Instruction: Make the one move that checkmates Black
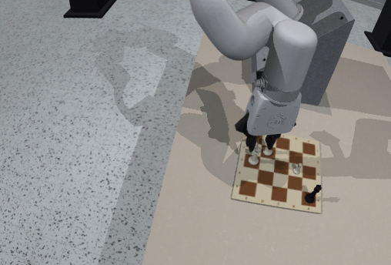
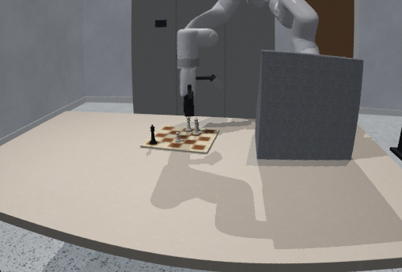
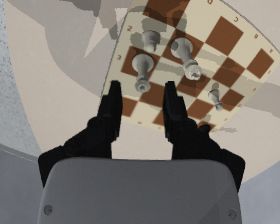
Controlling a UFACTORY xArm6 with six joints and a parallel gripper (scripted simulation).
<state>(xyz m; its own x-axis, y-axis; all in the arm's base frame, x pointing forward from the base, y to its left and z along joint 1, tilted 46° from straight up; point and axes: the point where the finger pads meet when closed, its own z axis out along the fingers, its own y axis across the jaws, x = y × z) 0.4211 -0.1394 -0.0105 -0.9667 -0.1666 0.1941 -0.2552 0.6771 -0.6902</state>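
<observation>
Right now my hand is 3 cm past the tall white piece, 4 cm to the right of it and 5 cm above it. The rest, counted from my hand: chessboard 1 cm ahead, 7 cm to the left, 8 cm below; black king 9 cm ahead, 14 cm to the left, 5 cm below.
</observation>
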